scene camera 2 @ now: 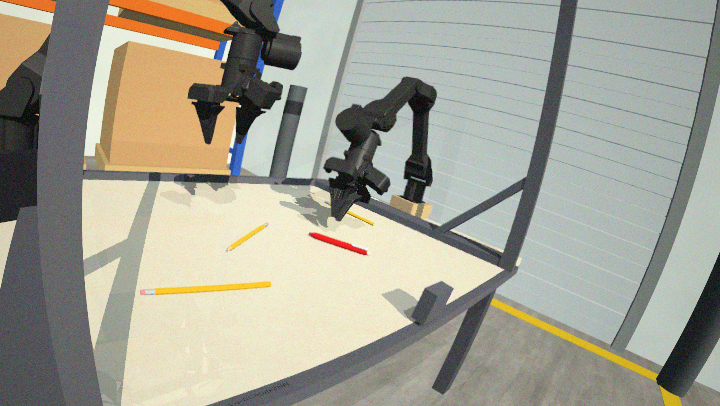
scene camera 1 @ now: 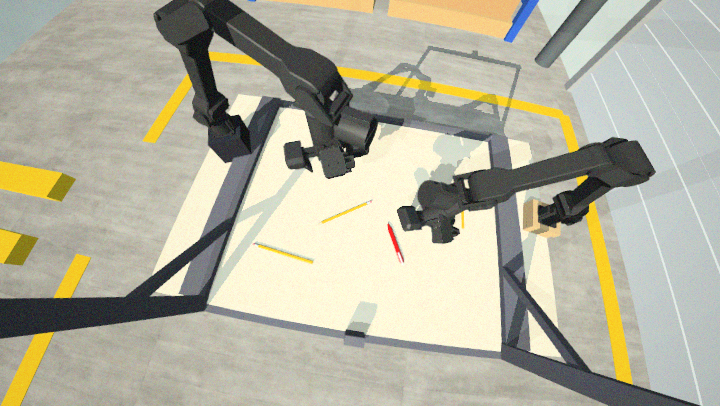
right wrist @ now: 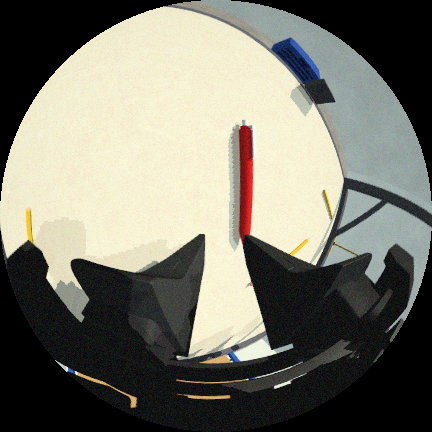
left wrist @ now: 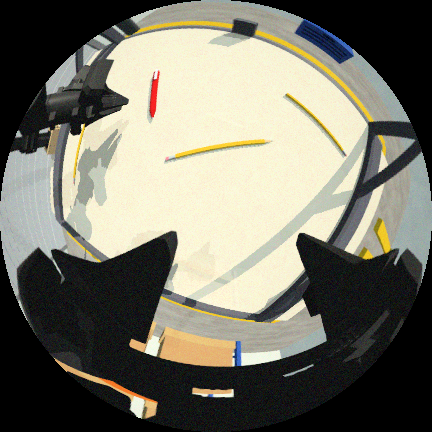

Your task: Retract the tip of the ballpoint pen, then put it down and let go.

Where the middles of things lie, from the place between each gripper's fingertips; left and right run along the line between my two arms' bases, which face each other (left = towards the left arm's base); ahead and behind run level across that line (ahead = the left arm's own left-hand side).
I see the red ballpoint pen [right wrist: 247, 149] 230 mm to the right of my left hand, 150 mm below it and 120 mm behind it. The rest, counted from my left hand: tan block [scene camera 1: 530, 209] (700 mm to the right, 140 mm below, 80 mm ahead); small grey block [scene camera 2: 434, 297] (390 mm behind, 170 mm to the right, 130 mm below).
Right now the red ballpoint pen is 5 cm behind my right hand, 3 cm to the left of it and 3 cm below it. From my right hand the other things lie so: tan block (45 cm to the right, 15 cm ahead, 2 cm below); small grey block (32 cm behind, 9 cm to the left, 1 cm below).
